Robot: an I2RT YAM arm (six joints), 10 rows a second.
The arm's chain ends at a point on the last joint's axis. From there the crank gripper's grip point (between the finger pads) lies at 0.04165 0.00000 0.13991 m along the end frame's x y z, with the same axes.
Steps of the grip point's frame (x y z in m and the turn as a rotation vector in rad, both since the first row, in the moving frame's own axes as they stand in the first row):
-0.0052, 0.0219, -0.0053, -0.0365, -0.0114, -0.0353
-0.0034, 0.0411, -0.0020, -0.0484, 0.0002, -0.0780
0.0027, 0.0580, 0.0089, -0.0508, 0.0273, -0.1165
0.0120, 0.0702, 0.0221, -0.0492, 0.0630, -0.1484
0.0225, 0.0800, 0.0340, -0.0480, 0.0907, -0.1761
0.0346, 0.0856, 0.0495, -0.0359, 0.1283, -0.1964
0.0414, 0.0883, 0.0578, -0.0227, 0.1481, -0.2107
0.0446, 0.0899, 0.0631, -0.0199, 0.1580, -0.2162
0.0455, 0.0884, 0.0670, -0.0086, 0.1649, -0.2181
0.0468, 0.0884, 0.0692, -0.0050, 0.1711, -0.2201
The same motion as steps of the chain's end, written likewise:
-0.0037, 0.0182, -0.0057, -0.0365, -0.0114, -0.0353
-0.0036, 0.0376, -0.0019, -0.0484, 0.0002, -0.0780
-0.0012, 0.0560, 0.0101, -0.0508, 0.0273, -0.1165
0.0033, 0.0702, 0.0250, -0.0492, 0.0630, -0.1484
0.0101, 0.0818, 0.0383, -0.0480, 0.0907, -0.1761
0.0175, 0.0906, 0.0559, -0.0359, 0.1283, -0.1964
0.0220, 0.0961, 0.0654, -0.0227, 0.1481, -0.2107
0.0239, 0.0985, 0.0713, -0.0199, 0.1580, -0.2162
0.0241, 0.0987, 0.0756, -0.0086, 0.1649, -0.2181
0.0247, 0.0994, 0.0782, -0.0050, 0.1711, -0.2201

